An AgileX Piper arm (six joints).
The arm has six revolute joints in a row. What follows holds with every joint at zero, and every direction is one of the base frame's. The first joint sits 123 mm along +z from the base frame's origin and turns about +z. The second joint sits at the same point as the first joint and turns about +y. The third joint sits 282.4 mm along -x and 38.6 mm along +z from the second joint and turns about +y. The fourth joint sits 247.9 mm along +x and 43.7 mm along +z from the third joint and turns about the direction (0.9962, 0, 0.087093). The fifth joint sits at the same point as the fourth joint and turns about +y. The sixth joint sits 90.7 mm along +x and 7.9 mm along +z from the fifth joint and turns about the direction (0.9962, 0, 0.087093). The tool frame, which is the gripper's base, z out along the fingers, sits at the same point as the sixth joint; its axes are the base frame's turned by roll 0, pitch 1.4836 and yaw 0 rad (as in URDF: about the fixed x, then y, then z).
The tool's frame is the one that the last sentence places.
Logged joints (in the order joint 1, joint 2, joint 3, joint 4, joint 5, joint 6), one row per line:
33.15 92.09 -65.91 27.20 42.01 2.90
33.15 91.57 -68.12 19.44 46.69 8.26
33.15 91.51 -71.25 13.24 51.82 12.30
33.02 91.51 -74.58 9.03 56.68 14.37
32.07 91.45 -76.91 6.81 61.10 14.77
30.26 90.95 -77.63 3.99 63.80 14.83
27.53 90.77 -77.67 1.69 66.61 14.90
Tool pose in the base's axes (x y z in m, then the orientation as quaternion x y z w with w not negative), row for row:
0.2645 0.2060 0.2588 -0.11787 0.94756 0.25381 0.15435
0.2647 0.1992 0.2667 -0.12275 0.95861 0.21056 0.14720
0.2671 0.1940 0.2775 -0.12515 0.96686 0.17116 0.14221
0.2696 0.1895 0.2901 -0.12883 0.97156 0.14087 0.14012
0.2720 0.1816 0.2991 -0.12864 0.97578 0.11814 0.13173
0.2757 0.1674 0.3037 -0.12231 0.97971 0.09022 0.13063
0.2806 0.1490 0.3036 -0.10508 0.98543 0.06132 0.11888
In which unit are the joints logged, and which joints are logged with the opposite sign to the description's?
The joints are logged in degrees. Opposite sign: none.
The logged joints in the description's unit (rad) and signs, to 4 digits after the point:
0.5786 1.6073 -1.1503 0.4747 0.7332 0.0506
0.5786 1.5982 -1.1889 0.3393 0.8149 0.1442
0.5786 1.5972 -1.2435 0.2311 0.9044 0.2147
0.5763 1.5972 -1.3017 0.1576 0.9893 0.2508
0.5597 1.5961 -1.3423 0.1189 1.0664 0.2578
0.5281 1.5874 -1.3549 0.0696 1.1135 0.2588
0.4805 1.5842 -1.3556 0.0295 1.1626 0.2601

